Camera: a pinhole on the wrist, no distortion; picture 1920 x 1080 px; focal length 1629.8 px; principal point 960.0 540.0 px. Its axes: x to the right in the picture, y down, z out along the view. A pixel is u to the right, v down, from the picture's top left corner.
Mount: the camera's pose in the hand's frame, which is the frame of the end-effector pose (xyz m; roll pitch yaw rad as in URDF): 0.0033 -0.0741 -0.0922 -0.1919 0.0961 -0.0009
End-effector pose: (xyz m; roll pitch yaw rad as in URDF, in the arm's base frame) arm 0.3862 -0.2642 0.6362 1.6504 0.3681 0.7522
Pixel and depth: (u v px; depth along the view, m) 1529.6 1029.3 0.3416
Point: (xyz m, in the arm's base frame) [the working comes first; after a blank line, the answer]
In the camera's frame: 0.1194 0.1026 0.3416

0.6582 -0.3073 0.6508
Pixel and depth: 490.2 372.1 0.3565
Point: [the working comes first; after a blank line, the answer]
In the camera's frame: -0.1028 -0.0367 0.3565

0.5090 -0.5174 0.6001
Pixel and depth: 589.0 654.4 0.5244
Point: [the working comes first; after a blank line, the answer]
In the camera's frame: -0.1194 0.0368 0.5244

0.6408 -0.6125 0.6865
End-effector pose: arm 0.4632 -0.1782 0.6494 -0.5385 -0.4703 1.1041
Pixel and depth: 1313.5 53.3 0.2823
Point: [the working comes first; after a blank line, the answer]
In the camera's frame: 0.0612 -0.0843 0.2823

0.4458 -0.1885 0.8867
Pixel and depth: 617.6 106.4 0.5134
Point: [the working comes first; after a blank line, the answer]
In the camera's frame: -0.1079 -0.1366 0.5134

0.2327 -0.3380 1.0168
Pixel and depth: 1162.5 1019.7 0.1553
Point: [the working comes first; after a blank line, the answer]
In the camera's frame: 0.0193 0.0457 0.1553

0.4465 -0.1548 0.7032
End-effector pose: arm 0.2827 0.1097 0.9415 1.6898 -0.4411 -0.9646
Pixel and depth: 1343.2 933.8 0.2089
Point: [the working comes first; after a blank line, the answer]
In the camera's frame: 0.0491 0.0505 0.2089

0.2373 0.0019 0.9750
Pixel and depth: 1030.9 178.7 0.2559
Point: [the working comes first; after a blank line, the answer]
In the camera's frame: 0.0111 -0.0567 0.2559

0.1987 -0.0442 0.8676
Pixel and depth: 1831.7 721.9 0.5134
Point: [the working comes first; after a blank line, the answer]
In the camera's frame: 0.2746 0.0573 0.5134

0.1296 -0.3348 1.1115
